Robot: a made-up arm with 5 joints.
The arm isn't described. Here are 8 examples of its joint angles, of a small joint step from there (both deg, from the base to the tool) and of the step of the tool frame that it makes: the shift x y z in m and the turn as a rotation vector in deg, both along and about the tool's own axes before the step.
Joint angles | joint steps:
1: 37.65 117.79 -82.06 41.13 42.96 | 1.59 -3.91 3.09 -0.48 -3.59
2: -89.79 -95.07 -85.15 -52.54 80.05 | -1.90 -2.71 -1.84 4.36 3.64
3: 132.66 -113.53 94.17 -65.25 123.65 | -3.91 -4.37 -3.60 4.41 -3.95
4: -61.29 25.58 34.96 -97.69 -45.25 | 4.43 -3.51 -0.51 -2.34 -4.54
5: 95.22 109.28 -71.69 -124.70 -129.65 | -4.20 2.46 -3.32 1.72 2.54
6: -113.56 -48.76 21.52 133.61 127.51 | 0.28 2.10 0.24 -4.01 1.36
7: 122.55 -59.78 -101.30 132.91 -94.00 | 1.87 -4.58 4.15 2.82 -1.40
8: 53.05 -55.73 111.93 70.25 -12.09 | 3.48 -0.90 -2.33 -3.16 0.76
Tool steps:
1: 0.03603 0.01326 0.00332 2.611 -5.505 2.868
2: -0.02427 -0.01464 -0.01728 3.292 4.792 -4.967
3: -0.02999 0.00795 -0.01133 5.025 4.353 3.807
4: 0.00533 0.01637 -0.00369 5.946 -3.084 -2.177
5: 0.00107 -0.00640 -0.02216 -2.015 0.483 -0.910
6: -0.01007 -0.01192 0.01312 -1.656 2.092 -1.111
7: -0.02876 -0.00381 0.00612 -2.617 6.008 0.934
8: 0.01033 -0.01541 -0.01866 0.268 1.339 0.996
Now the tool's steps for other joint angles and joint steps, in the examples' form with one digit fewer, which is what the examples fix.
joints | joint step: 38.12 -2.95 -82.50 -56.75 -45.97 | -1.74 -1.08 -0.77 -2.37 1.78
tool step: 0.0060 -0.0037 -0.0022 -0.55 1.84 1.65
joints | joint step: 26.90 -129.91 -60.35 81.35 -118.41 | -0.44 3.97 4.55 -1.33 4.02
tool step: -0.0283 -0.0136 -0.0079 0.75 8.73 2.74
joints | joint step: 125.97 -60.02 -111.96 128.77 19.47 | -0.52 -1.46 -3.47 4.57 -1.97
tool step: -0.0150 -0.0076 -0.0027 5.04 -4.12 -4.00
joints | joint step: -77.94 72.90 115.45 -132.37 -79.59 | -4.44 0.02 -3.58 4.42 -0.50
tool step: -0.0215 -0.0072 0.0326 -3.17 -1.33 -0.53
